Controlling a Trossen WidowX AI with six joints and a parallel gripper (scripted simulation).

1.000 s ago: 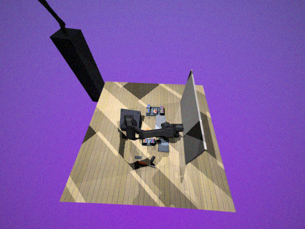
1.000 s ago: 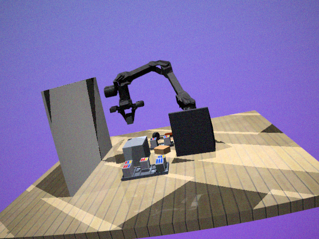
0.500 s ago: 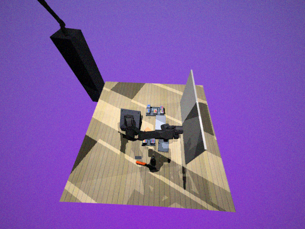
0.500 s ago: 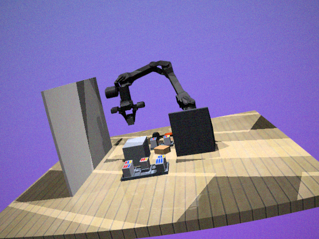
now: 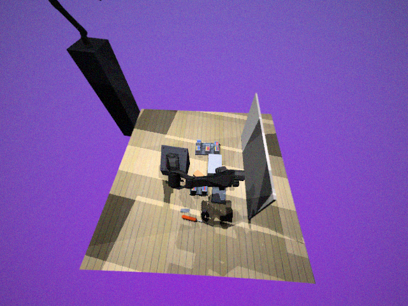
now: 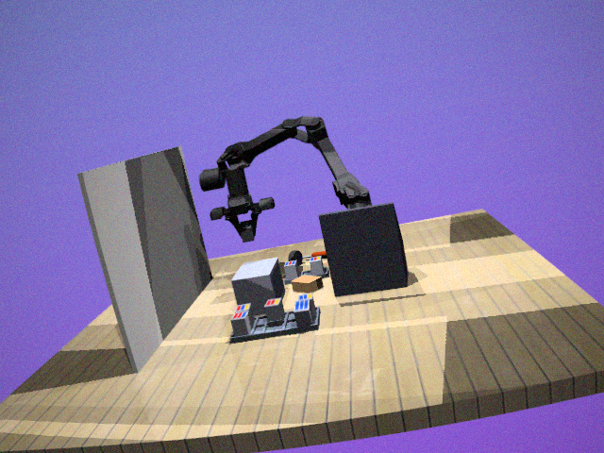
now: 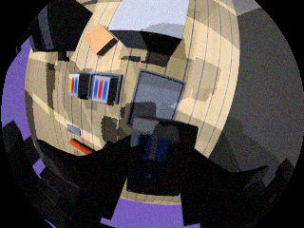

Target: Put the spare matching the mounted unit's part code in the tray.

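The grey tray is 1 cm behind my gripper tip and 14 cm below it. The rest, counted from my gripper tip: upright panel: 17 cm ahead, 21 cm to the left, 8 cm above; grey hex key: 22 cm behind, 15 cm to the right, 15 cm below.
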